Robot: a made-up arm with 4 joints. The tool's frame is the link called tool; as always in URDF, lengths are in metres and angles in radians. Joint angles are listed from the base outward. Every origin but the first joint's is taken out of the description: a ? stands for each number. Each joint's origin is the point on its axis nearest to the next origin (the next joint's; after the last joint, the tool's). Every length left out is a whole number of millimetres.
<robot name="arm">
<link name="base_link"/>
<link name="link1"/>
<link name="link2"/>
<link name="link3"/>
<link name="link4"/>
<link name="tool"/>
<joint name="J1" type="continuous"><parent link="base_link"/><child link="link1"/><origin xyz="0.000 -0.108 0.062"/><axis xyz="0 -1 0"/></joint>
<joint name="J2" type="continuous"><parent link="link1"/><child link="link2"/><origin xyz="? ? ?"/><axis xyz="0 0 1"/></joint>
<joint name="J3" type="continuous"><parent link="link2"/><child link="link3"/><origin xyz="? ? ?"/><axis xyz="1 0 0"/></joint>
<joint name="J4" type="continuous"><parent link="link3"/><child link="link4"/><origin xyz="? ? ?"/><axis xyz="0 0 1"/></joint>
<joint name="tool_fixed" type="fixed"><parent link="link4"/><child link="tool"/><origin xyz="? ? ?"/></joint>
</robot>
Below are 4 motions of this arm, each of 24 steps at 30 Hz.
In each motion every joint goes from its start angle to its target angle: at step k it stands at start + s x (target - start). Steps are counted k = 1, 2, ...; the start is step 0. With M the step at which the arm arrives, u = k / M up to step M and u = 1 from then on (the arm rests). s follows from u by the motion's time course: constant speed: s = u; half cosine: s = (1 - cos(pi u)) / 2; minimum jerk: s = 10 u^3 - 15 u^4 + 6 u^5.
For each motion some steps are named. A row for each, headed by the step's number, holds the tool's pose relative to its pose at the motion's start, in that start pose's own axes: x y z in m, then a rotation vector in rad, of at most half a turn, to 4 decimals.
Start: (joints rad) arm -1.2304 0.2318 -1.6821 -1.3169
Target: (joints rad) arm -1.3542 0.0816 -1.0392 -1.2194
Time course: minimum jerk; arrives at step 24
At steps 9, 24:
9: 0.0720 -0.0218 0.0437 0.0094 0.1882 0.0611
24: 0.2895 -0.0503 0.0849 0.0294 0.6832 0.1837

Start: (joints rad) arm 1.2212 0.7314 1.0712 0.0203
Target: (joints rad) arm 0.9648 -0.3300 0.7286 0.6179
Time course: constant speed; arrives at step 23
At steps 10, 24:
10: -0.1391 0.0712 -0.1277 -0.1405 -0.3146 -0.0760
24: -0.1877 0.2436 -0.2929 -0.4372 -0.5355 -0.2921

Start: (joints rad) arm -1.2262 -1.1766 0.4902 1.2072
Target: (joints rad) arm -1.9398 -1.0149 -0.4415 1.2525
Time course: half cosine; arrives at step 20
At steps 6, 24:
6: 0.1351 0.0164 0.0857 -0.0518 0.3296 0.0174
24: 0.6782 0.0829 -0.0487 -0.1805 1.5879 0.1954

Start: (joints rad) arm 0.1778 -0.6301 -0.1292 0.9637
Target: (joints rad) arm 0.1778 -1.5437 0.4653 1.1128
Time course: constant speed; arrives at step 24
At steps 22, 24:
22: -0.0824 0.2700 -0.1670 0.1576 -0.4975 -0.7052
24: -0.0728 0.3039 -0.1852 0.1453 -0.5484 -0.7684

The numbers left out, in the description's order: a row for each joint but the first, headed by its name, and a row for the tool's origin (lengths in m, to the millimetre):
J2: 0.057 0.000 -0.042
J3: 0.004 -0.061 0.000
J4: 0.000 -0.030 0.380
tool: -0.295 0.023 0.000

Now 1 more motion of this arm.
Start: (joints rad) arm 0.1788 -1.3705 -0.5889 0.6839
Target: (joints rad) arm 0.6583 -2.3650 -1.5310 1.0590
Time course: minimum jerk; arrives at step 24
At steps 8, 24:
8: 0.0561 0.0332 0.0473 0.0102 0.1575 -0.0887
24: 0.3730 -0.1410 0.1026 0.4505 0.8832 -0.0041

